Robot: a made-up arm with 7 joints.
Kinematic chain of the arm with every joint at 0, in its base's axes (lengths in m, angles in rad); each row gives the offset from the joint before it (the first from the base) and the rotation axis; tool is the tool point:
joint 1: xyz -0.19 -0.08 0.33 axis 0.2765 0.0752 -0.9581
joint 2: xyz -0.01 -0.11 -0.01 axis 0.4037 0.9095 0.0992
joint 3: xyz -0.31 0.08 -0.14 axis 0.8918 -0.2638 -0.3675
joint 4: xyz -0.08 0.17 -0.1 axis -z
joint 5: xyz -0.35 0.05 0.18 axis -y
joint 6: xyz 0 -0.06 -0.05 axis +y
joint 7: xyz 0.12 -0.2 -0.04 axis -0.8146 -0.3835 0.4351
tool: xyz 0.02 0 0.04
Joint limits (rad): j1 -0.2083..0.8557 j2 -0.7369..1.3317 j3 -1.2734..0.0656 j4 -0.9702..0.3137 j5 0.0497..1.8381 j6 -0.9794..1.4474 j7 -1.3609..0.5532
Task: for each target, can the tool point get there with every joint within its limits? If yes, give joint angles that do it. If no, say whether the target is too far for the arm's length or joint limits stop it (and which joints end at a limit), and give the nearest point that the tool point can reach.
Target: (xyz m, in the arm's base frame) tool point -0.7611 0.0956 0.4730
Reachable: yes | joints 0.4608 0.1465 -0.1182 0.1430 1.6033 0.8715 -0.5532
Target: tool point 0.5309 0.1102 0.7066
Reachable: no: joint limits stop it (at a limit: joint 1, joint 2, joint 3, joint 4, joint 5) | nearest point -0.0413 -0.1698 0.6522 | short by 0.639 m
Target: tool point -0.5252 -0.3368 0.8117
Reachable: yes | joints 0.1068 1.0552 -0.0413 -0.1192 1.2049 0.0918 0.0168
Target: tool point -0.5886 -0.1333 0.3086
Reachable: yes | joints 0.2003 -0.4274 -0.4062 -0.8220 1.0617 -0.4922 -1.0932
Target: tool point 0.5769 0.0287 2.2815
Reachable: no: too far | nearest point -0.2603 -0.3349 1.1251 | short by 1.473 m
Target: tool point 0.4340 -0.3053 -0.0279
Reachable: no: joint limits stop it (at a limit: joint 1, joint 2, joint 3, joint 4, joint 7) | nearest point -0.2644 -0.3863 -0.0125 | short by 0.703 m
